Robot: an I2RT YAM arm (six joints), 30 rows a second.
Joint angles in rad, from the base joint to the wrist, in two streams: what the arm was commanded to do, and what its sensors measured. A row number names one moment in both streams.
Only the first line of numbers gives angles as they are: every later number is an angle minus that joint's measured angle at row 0.
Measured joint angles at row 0:
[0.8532, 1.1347, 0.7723, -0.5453, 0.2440, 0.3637]
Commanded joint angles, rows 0 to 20:
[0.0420, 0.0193, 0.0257, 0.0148, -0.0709, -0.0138]
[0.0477, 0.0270, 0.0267, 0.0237, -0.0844, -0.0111]
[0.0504, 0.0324, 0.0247, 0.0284, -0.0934, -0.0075]
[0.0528, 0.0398, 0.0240, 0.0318, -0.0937, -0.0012]
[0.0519, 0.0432, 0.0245, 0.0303, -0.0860, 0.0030]
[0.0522, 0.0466, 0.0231, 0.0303, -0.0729, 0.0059]
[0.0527, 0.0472, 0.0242, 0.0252, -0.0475, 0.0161]
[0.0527, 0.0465, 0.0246, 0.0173, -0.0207, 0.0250]
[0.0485, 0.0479, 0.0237, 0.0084, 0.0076, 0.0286]
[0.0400, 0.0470, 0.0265, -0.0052, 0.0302, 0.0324]
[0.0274, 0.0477, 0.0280, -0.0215, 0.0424, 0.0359]
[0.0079, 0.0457, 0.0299, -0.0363, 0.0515, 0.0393]
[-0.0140, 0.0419, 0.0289, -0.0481, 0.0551, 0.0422]
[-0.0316, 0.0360, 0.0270, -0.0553, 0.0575, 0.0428]
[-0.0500, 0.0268, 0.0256, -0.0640, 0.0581, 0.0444]
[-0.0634, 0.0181, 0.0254, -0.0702, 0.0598, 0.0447]
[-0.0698, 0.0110, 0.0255, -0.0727, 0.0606, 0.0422]
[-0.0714, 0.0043, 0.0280, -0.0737, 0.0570, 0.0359]
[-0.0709, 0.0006, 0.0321, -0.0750, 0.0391, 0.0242]
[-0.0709, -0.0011, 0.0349, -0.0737, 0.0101, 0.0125]
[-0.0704, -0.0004, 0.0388, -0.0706, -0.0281, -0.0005]
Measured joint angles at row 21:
[-0.0702, 0.0111, 0.0172, -0.0218, 0.0144, 0.0237]
